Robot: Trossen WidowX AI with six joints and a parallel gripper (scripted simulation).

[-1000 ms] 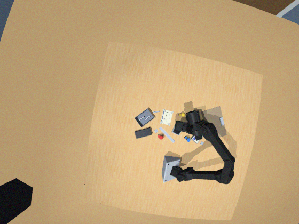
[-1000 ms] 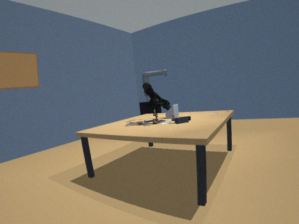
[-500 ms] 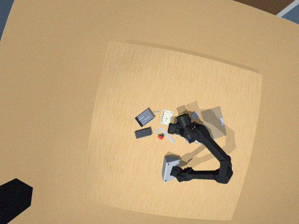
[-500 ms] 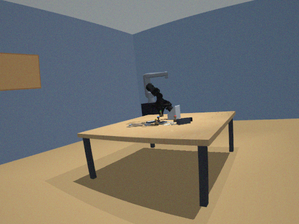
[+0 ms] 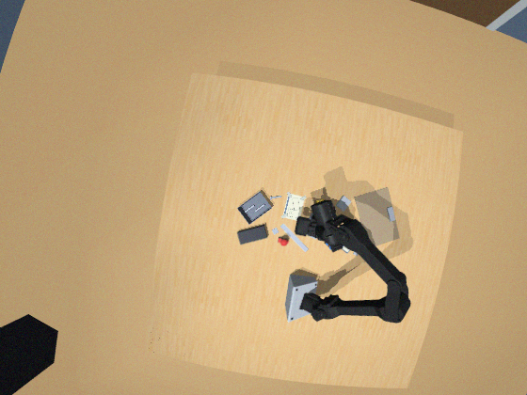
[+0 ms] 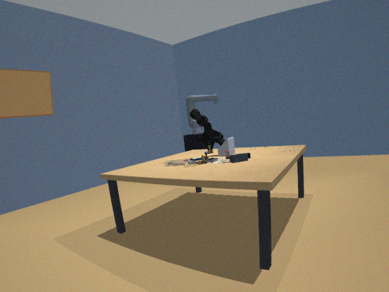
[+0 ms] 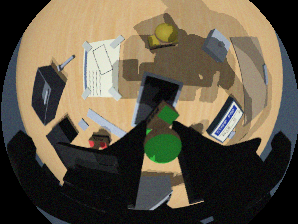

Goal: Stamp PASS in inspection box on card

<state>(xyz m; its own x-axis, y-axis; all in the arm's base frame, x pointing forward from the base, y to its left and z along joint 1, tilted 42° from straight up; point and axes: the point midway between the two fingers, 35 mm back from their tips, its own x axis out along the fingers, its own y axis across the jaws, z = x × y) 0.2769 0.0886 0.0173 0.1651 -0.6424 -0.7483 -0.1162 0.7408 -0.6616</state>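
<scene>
My gripper tip is 4 cm short of the inspection card, 10 cm to the right of it and 8 cm above it. The rest, counted from my gripper tip: yellow-knobbed stamp (10 cm ahead, 6 cm below); then green stamp (right at my gripper tip); then blue stamp (6 cm behind, 9 cm to the right, 6 cm below).
</scene>
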